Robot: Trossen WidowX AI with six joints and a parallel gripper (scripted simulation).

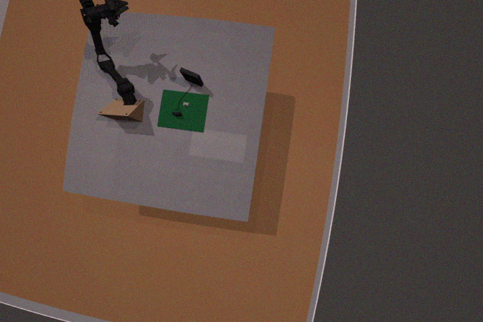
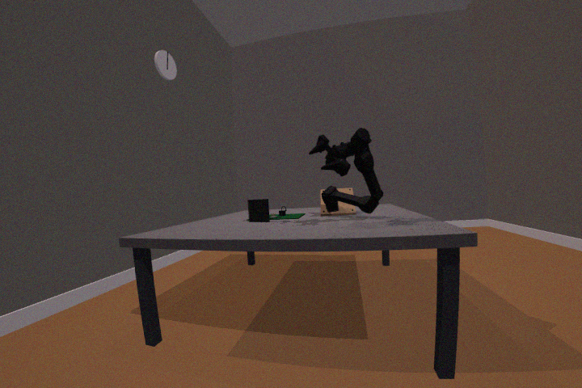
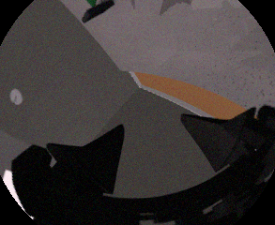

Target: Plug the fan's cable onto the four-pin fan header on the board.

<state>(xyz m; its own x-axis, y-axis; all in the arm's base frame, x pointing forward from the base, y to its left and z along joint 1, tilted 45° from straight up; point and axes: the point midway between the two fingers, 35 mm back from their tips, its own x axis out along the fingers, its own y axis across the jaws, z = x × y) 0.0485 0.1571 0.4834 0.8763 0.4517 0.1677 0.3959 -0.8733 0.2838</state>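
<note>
Right now the fan plug is 54 cm to the right of my gripper tip, 24 cm below it and 20 cm ahead of it. From my gripper tip the other things lie so: fan header: 48 cm to the right, 26 cm below, 25 cm ahead; then black fan: 34 cm to the right, 30 cm ahead, 20 cm below; then green board: 52 cm to the right, 28 cm below, 23 cm ahead.
</note>
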